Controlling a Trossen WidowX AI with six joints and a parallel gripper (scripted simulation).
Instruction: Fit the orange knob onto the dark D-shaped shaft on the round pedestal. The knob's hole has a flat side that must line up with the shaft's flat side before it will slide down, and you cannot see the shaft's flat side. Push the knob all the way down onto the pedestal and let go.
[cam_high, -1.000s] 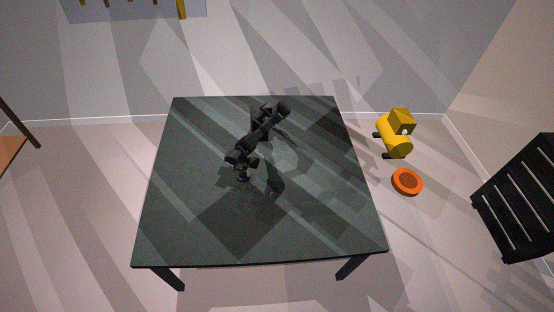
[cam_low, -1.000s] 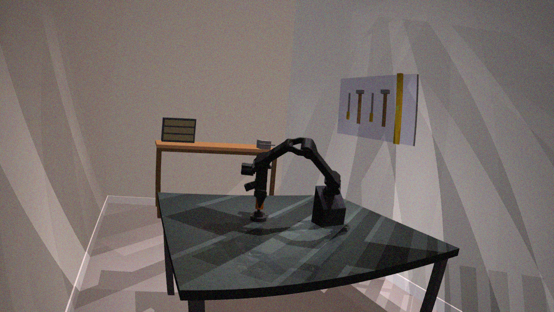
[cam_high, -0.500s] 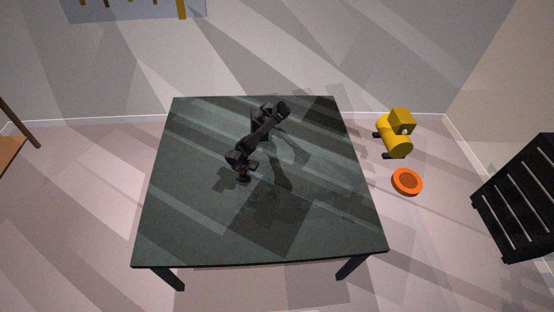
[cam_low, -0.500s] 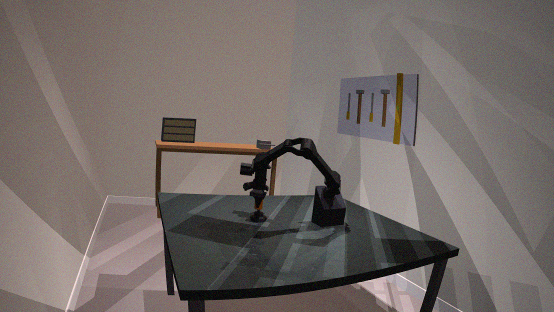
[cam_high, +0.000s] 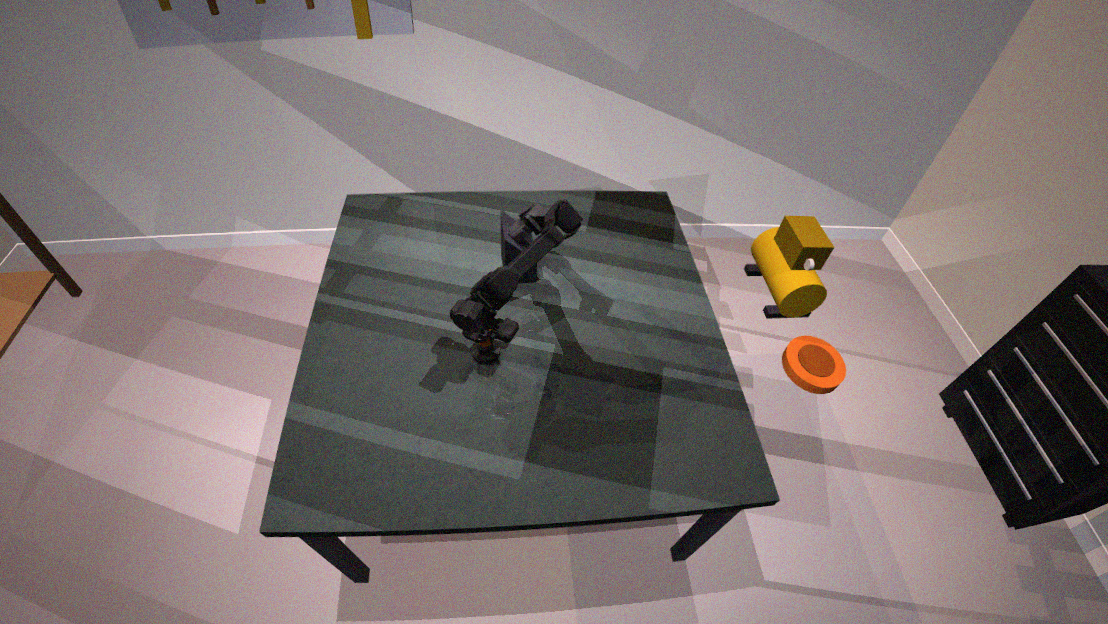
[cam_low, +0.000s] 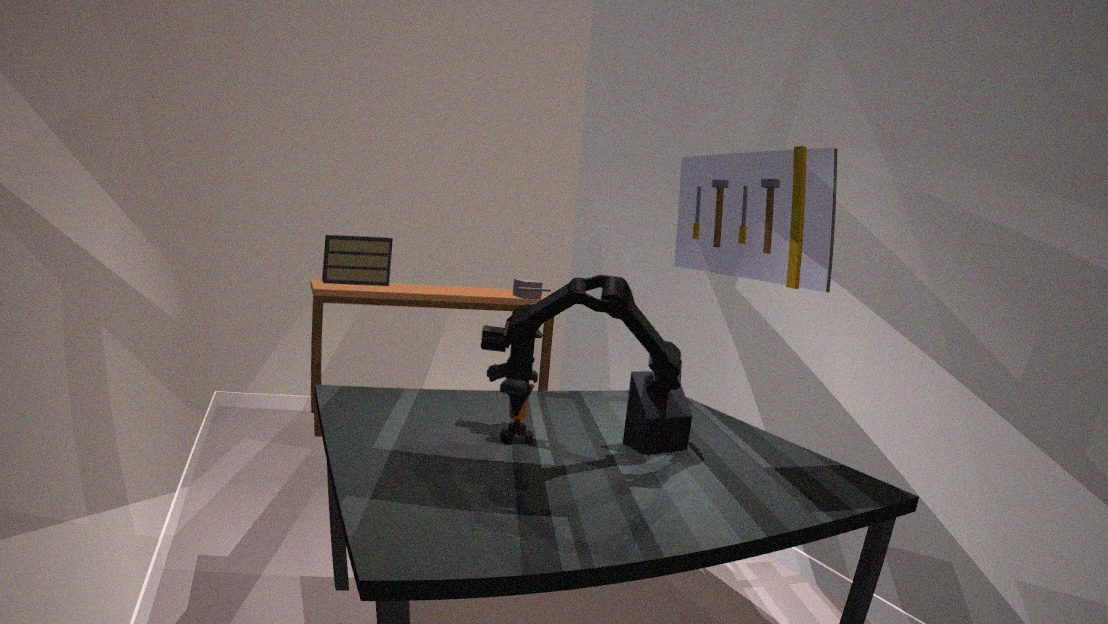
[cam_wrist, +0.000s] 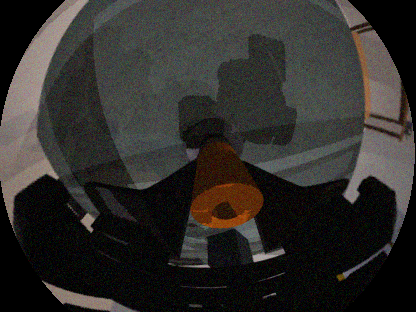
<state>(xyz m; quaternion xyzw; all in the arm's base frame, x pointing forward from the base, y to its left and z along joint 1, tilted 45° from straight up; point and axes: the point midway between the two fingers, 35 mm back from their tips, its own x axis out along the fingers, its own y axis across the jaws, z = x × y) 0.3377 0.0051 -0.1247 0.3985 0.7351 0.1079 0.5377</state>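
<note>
The orange knob is 20 mm above my gripper tip. The rest, counted from my gripper tip: round pedestal 40 mm below.
</note>
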